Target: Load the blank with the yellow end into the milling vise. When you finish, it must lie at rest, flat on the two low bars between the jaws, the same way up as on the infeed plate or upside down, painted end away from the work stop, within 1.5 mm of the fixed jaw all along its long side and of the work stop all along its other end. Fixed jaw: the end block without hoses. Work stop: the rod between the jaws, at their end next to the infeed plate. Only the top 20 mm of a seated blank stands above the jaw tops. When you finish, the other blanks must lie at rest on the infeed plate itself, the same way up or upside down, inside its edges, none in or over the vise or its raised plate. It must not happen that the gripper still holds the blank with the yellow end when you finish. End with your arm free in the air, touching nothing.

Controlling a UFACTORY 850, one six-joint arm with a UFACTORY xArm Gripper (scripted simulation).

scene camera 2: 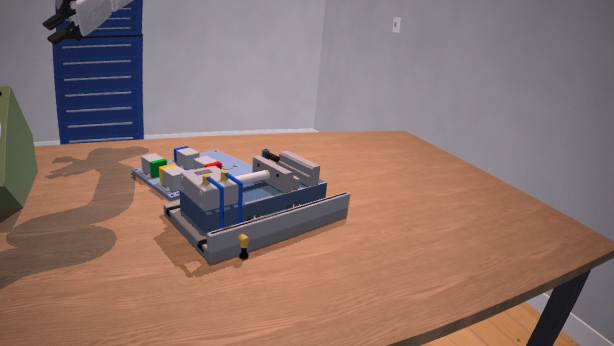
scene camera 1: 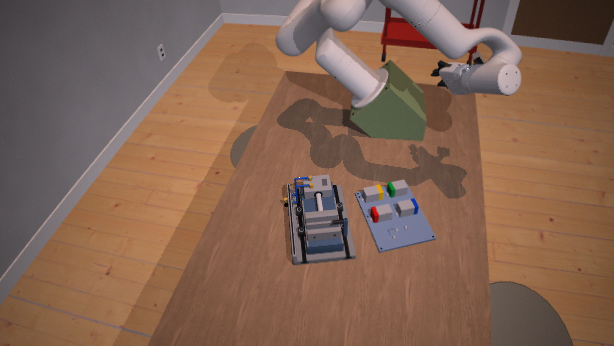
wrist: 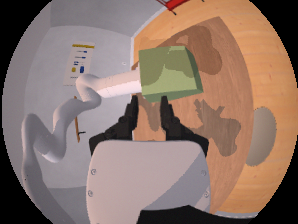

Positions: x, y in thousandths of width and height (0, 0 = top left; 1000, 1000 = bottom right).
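My gripper (scene camera 1: 711, 224) is visible; the wrist view shows the gripper as well (wrist: 502, 458).
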